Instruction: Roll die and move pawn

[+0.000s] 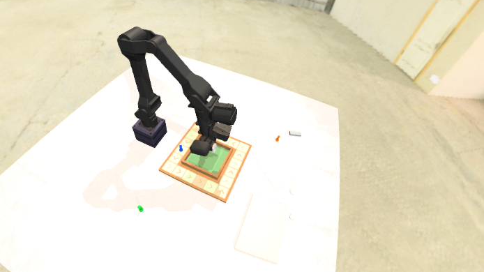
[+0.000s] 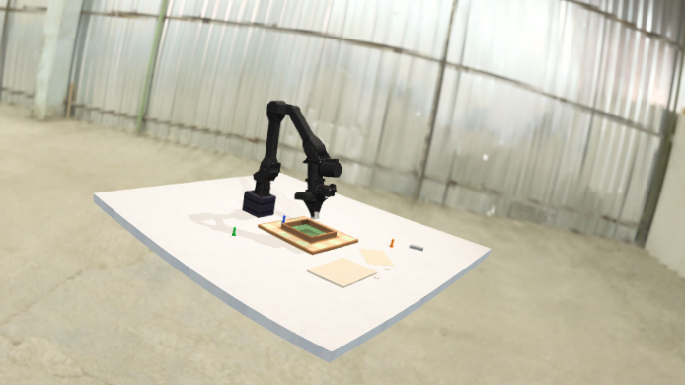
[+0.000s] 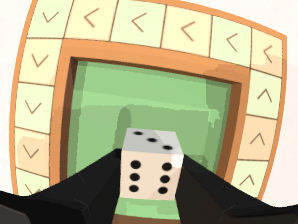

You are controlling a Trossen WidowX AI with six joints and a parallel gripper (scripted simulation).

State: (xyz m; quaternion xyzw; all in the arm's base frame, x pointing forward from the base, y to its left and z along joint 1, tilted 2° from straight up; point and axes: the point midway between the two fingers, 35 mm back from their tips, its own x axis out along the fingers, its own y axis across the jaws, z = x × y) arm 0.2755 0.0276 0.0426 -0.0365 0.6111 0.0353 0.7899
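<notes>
My gripper tip is 13 cm past the blue pawn, 6 cm above it and 3 cm to the left of it. From my gripper tip the other things lie so: dice tray: 8 cm below, 2 cm behind; green pawn: 31 cm to the right, 11 cm behind, 7 cm below; orange pawn: 24 cm to the left, 22 cm ahead, 7 cm below.
</notes>
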